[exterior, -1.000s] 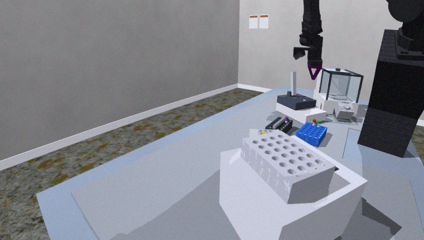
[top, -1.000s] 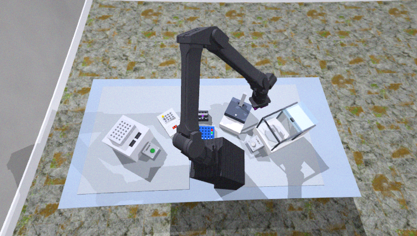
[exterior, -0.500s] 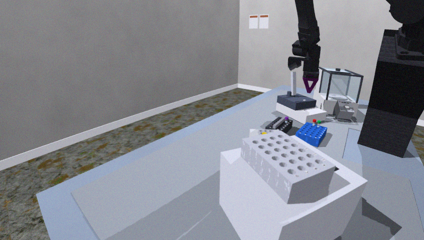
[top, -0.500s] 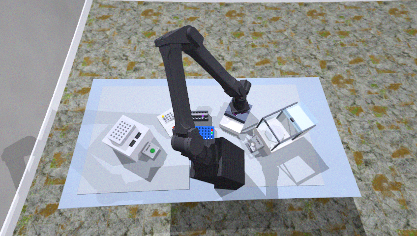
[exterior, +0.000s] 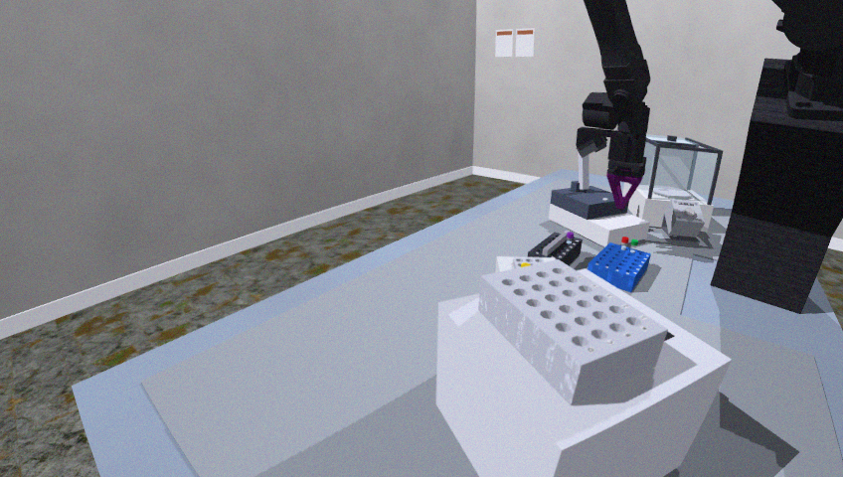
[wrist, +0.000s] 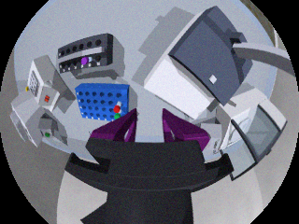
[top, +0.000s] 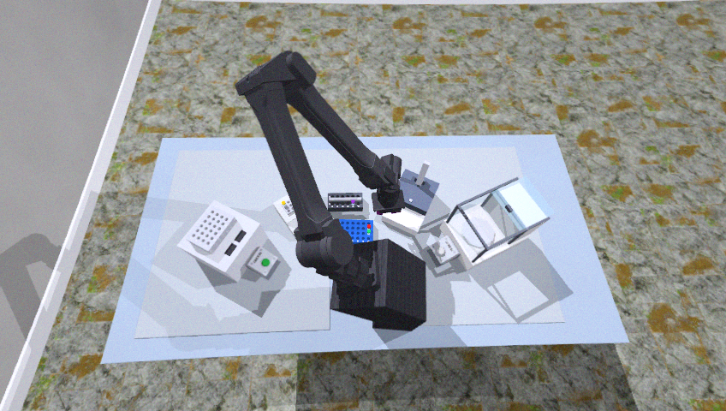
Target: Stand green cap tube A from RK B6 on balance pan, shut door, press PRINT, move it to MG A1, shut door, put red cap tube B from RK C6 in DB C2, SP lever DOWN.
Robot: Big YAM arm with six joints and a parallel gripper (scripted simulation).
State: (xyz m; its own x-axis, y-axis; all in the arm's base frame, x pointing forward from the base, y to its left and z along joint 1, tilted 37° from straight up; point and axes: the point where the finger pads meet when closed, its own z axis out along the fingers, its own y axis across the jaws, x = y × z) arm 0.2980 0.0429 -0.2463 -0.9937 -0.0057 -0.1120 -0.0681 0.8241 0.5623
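The blue rack RK lies 110 mm to the left of my hand, 90 mm below it and 40 mm behind it. Also, from my hand: magnet block: 140 mm to the left, 90 mm below, 80 mm ahead; white print key: 180 mm to the right, 130 mm behind, 40 mm below; SP lever: 130 mm to the right, 130 mm ahead, 40 mm above.
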